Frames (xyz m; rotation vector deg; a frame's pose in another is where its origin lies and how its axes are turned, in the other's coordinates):
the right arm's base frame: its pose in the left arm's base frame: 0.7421 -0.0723 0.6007 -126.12 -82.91 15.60
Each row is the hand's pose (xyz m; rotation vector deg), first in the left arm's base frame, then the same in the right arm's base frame.
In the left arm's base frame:
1: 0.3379 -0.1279 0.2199 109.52 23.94 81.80
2: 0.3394 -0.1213 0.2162 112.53 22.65 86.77
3: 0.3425 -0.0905 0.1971 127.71 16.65 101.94
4: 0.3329 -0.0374 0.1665 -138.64 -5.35 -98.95
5: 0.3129 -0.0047 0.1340 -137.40 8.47 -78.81
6: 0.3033 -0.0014 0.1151 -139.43 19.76 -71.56
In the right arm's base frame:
1: -0.2567 -0.1177 0.4814 -105.22 39.82 22.02
2: -0.2505 -0.1168 0.4858 -101.90 45.58 22.32
3: -0.2233 -0.1146 0.5098 -84.97 63.66 25.55
4: -0.1823 -0.1240 0.5555 -57.71 76.52 33.39
5: -0.1644 -0.1343 0.6013 -40.51 76.58 46.20
6: -0.1673 -0.1336 0.6225 -36.77 75.41 56.35

